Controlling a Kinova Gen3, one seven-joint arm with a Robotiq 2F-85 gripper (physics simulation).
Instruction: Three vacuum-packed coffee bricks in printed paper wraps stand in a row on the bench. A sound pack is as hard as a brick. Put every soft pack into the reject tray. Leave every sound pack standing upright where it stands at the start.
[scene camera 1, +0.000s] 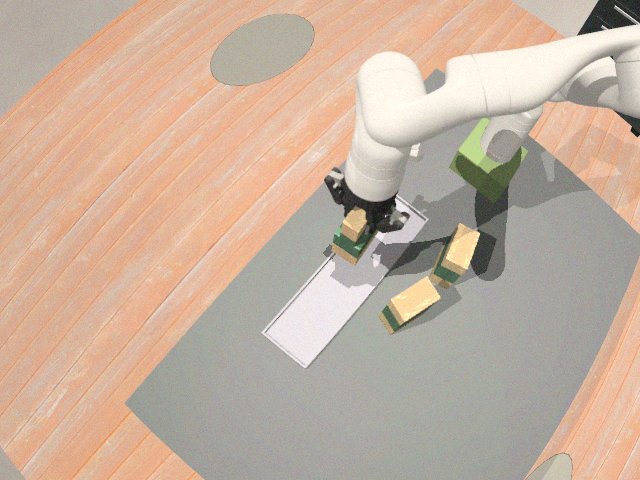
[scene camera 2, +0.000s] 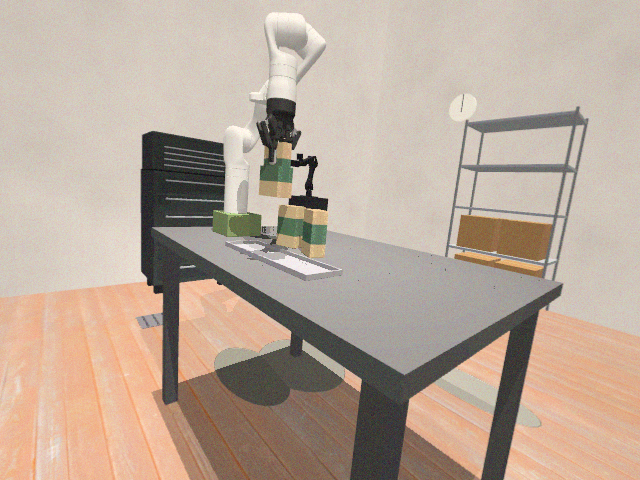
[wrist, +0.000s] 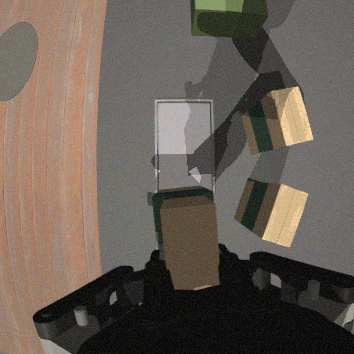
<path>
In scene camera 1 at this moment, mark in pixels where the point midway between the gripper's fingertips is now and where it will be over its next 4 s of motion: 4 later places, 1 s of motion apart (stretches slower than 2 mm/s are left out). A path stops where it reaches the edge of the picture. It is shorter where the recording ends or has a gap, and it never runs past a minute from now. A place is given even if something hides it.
My gripper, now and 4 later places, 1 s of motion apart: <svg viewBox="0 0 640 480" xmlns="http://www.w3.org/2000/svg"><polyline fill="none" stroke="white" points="359,223 351,258 350,259 352,250 361,212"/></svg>
</path>
